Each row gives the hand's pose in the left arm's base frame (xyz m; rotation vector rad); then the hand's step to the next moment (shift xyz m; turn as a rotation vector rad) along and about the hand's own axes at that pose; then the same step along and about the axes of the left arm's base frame.
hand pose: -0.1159 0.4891 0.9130 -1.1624 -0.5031 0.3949
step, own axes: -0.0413 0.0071 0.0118 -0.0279 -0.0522 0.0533
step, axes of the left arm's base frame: -0.0410 -0.0108 -0.0100 -0.0512 0.0074 0.0606
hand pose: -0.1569 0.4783 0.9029 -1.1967 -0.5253 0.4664
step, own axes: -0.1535 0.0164 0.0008 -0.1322 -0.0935 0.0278
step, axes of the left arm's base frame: -0.1229 -0.0862 -0.0361 -0.1155 -0.0863 0.0788
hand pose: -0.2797 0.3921 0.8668 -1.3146 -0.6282 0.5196
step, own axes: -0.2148 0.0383 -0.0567 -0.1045 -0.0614 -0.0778
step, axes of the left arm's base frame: -0.1177 -0.1780 -0.0726 -0.0230 -0.1374 0.0366
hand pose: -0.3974 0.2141 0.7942 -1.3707 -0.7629 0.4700
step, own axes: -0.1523 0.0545 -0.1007 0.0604 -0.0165 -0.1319
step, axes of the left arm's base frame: -0.0240 -0.1677 -0.0872 0.1341 -0.0516 0.0259
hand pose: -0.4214 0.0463 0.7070 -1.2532 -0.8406 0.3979
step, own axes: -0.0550 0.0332 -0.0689 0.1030 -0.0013 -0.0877
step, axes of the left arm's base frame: 0.0212 -0.0737 -0.0548 0.1316 0.0115 0.0293
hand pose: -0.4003 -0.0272 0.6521 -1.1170 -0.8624 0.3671
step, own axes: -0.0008 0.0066 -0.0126 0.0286 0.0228 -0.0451
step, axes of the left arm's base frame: 0.0101 -0.0057 -0.0084 0.0558 -0.0001 -0.0161
